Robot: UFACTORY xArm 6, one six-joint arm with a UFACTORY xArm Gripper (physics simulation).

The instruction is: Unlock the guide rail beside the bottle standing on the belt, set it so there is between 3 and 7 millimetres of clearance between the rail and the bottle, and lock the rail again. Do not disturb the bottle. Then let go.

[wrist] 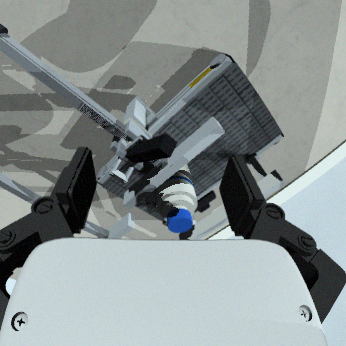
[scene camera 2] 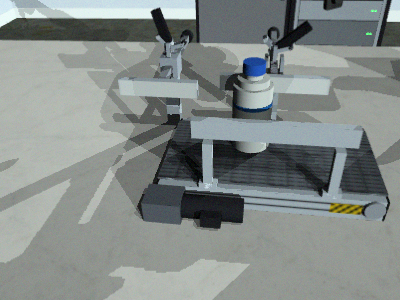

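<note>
A white bottle with a blue cap point(scene camera 2: 254, 95) point(wrist: 179, 197) stands upright on the dark belt point(scene camera 2: 295, 167) point(wrist: 245, 120). The guide rail point(scene camera 2: 306, 85) point(wrist: 200, 140) is a pale bar behind it in the scene view; the clearance cannot be measured. Its clamp's black lever point(scene camera 2: 295, 35) point(wrist: 150, 146) slants up to the right in the scene view and lies by the rail's near end in the wrist view. My gripper point(wrist: 159, 168) is open and empty, its fingers wide apart, above the lever and rail. A dark part of it point(scene camera 2: 332, 4) shows at the scene view's top edge.
A front rail point(scene camera 2: 275, 134) on two posts runs along the belt's near side. A second clamp with a raised black lever point(scene camera 2: 161, 25) and its own rail point(scene camera 2: 159, 88) stands at the left. A motor point(scene camera 2: 212, 207) juts from the belt's front. A long slide bar point(wrist: 60, 84) reaches the clamp.
</note>
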